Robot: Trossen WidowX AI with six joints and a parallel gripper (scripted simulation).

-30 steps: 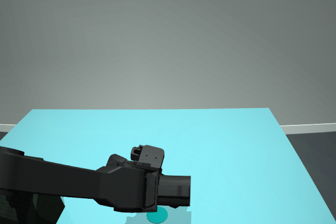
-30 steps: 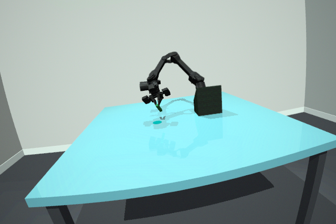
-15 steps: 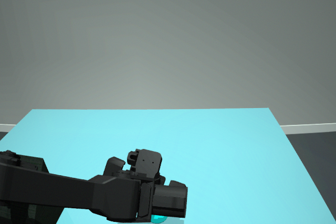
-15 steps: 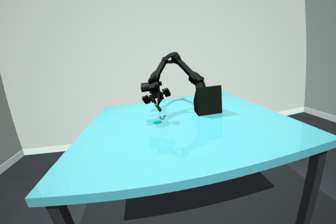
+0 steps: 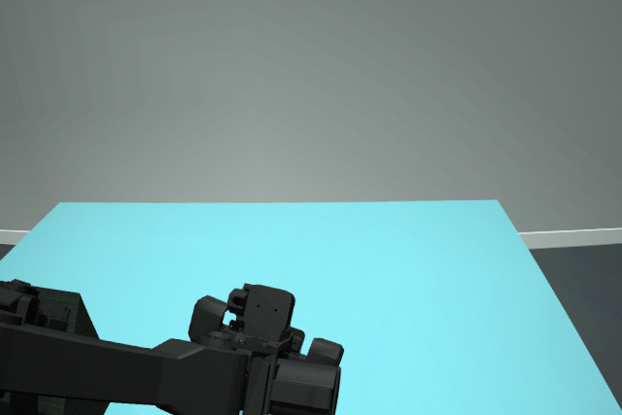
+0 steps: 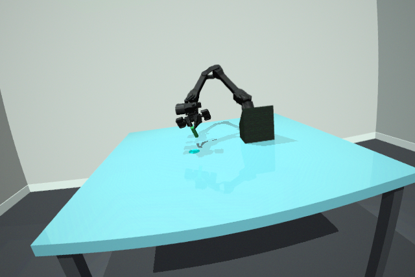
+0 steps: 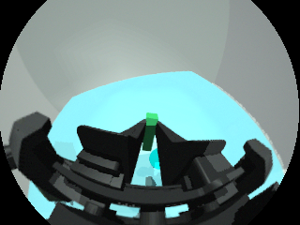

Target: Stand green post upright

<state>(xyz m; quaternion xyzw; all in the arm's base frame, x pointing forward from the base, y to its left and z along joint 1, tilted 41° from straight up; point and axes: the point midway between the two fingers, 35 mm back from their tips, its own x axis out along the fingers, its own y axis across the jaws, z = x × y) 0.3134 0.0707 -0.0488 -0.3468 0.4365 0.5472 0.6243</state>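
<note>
Right now the cyan circle is 1 cm ahead of my gripper tip, 3 cm to the right of it and 13 cm below it. Round my gripper tip: green post: 1 cm behind, 1 cm to the right, 2 cm below.
</note>
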